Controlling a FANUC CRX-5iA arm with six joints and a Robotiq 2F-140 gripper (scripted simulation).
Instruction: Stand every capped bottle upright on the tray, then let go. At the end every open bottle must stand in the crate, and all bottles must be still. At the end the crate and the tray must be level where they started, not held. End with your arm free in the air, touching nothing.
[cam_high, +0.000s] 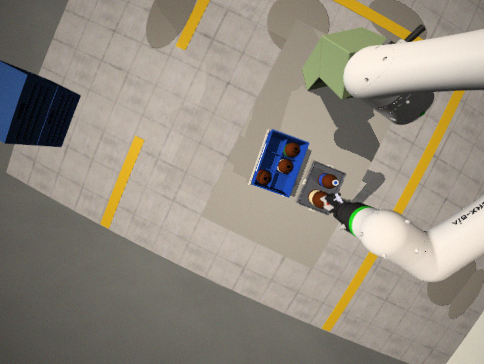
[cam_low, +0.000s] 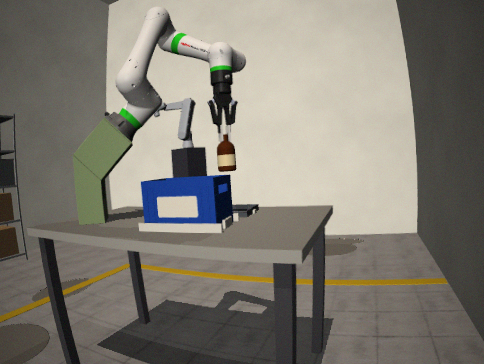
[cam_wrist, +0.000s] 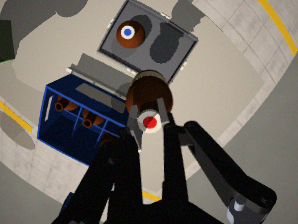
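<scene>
Now: the bottle 250 mm below my hand, 120 mm behind it and 30 mm to the left of it. Round my hand: crate 260 mm below, 220 mm to the right, 10 mm ahead; tray 330 mm below, 70 mm behind, 50 mm to the left.
</scene>
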